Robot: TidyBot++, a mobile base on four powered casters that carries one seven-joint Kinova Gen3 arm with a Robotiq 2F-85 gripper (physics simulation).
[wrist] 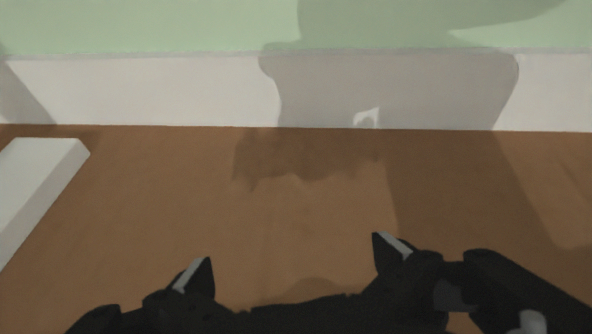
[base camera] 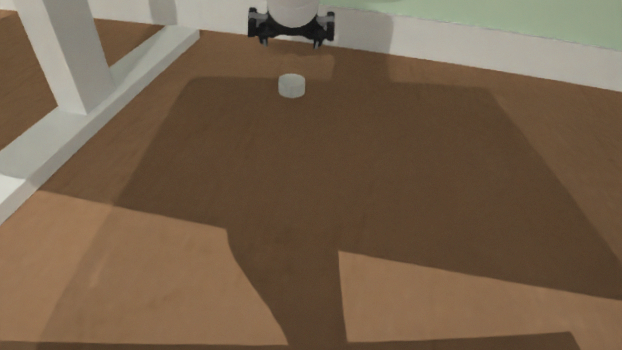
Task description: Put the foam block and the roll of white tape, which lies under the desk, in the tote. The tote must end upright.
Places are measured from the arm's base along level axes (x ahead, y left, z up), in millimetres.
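Pixels of known places: gripper, fingertip midpoint: (wrist: 294, 262) (base camera: 290, 42).
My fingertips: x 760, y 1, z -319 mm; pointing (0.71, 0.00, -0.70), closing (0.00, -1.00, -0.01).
Note:
Behind a point stands the place of what it marks.
The roll of white tape (base camera: 291, 86) @(z -374, x 694, y -2 mm) lies flat on the brown floor in the base camera view, at the edge of a large shadow. My gripper (base camera: 290, 45) @(z -319, x 760, y 1 mm) (wrist: 294, 262) @(z -319, x 760, y 1 mm) is open and empty. In the base camera view it hangs above the floor, higher in the picture than the roll and apart from it. In the wrist view its two fingertips stand wide apart over bare floor, and the roll does not show there. The foam block and the tote do not show in either view.
A white desk leg (base camera: 75, 55) @(z -282, x 606, y 315 mm) stands on a long white foot bar (base camera: 150, 57) at the left; the bar's end (wrist: 40, 175) @(z -372, x 911, y 235 mm) shows at the left of the wrist view. A white baseboard (base camera: 450, 50) @(z -367, x 878, y -366 mm) (wrist: 150, 92) @(z -349, x 995, y 134 mm) and green wall (base camera: 525, 20) @(z -281, x 859, y -504 mm) (wrist: 150, 25) @(z -281, x 1003, y 107 mm) run behind the gripper.

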